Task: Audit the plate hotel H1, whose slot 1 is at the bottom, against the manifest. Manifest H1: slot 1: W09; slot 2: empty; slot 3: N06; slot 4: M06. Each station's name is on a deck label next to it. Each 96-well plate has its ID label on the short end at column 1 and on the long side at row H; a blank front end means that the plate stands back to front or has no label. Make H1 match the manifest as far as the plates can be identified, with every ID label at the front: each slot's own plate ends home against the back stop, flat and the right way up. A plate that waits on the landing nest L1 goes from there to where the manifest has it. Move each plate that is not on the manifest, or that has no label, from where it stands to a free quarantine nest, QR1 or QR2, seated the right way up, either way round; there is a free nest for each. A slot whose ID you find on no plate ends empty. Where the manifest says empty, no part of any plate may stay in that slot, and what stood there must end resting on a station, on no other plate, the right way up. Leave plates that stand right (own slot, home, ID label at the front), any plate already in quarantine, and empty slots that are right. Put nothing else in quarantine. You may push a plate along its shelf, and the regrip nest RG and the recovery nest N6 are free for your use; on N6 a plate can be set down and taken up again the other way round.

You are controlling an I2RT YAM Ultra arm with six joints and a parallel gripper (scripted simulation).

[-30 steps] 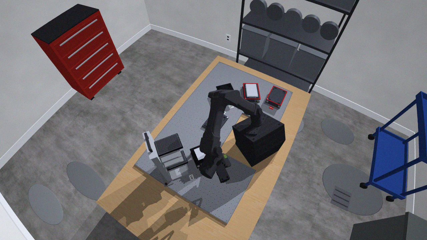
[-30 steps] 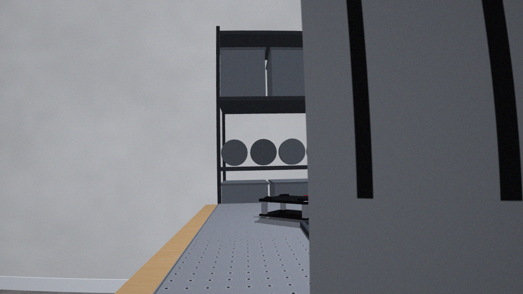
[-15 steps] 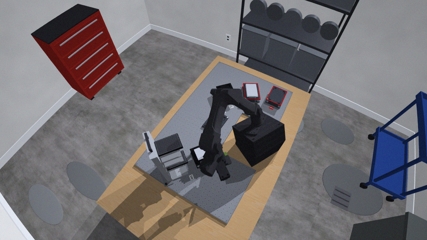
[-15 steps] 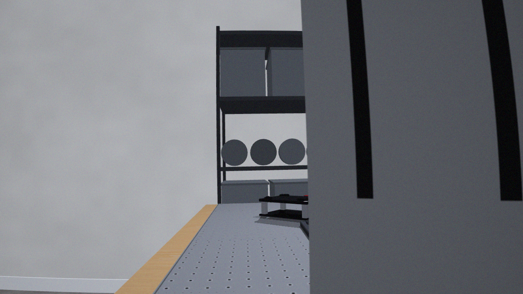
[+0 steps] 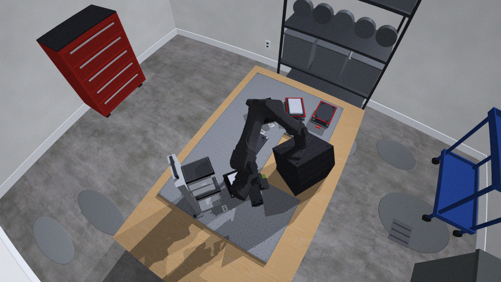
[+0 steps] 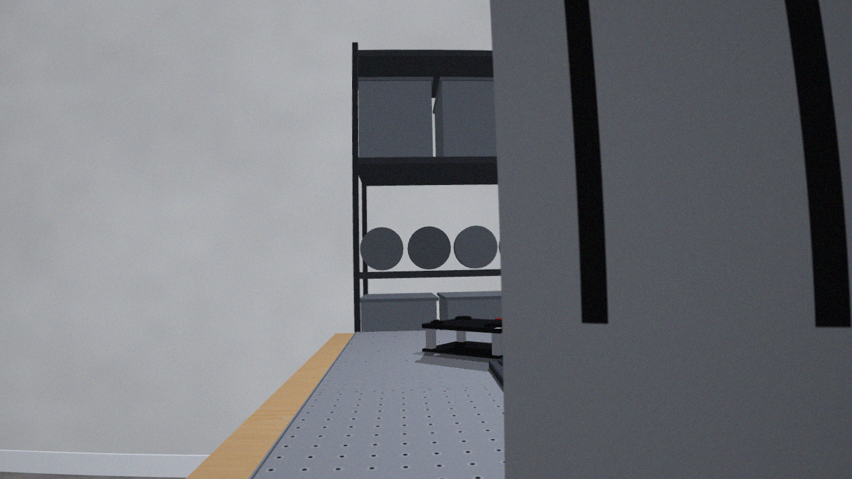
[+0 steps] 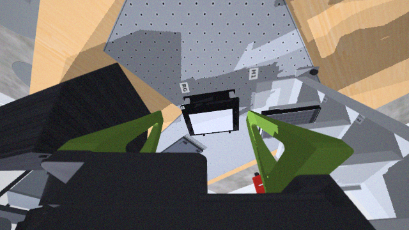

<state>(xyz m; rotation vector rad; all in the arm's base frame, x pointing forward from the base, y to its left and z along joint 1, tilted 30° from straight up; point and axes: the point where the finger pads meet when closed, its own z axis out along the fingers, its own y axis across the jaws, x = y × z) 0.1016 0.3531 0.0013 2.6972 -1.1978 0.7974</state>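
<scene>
Now: the RG deck label 24 cm below my hand, 9 cm to the right of it and 1 cm behind it. From my hand the other things lie so: white plate 71 cm to the right, 20 cm below; H1 deck label 24 cm below, 12 cm ahead, 7 cm to the left; grey hotel wall 28 cm ahead, 10 cm to the left, 5 cm below.
</scene>
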